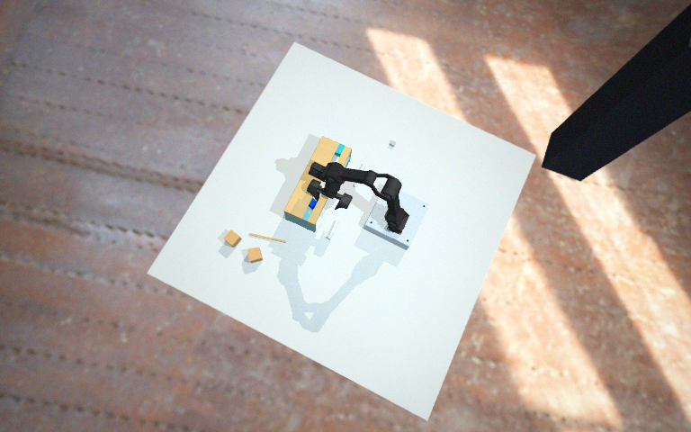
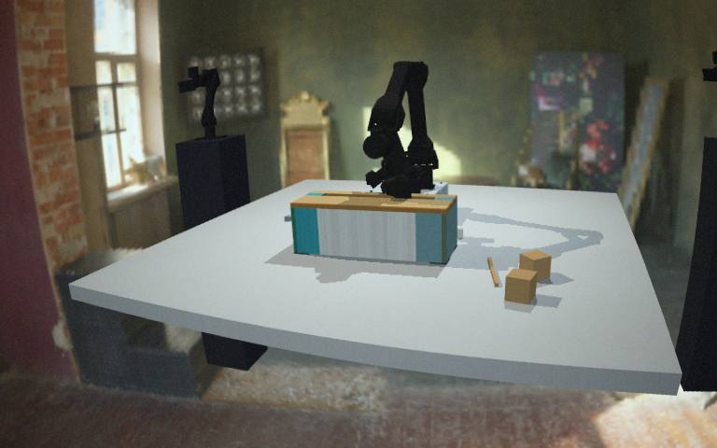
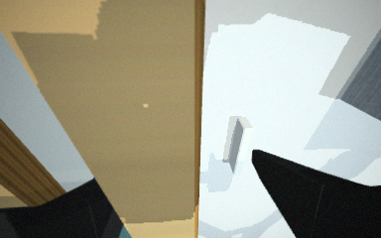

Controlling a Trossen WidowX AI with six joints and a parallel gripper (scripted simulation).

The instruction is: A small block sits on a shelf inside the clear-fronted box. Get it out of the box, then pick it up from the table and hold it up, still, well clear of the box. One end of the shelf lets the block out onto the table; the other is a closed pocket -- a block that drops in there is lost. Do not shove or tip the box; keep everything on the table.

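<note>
My gripper tip is now 6 cm short of the blue block and 2 cm to the right of it. From my gripper tip the other things lie so: long box (3 cm ahead, 8 cm to the right, 2 cm below); thin wooden stick (19 cm ahead, 21 cm to the left, 8 cm below); grey cube (17 cm behind, 42 cm to the right, 8 cm below).
</note>
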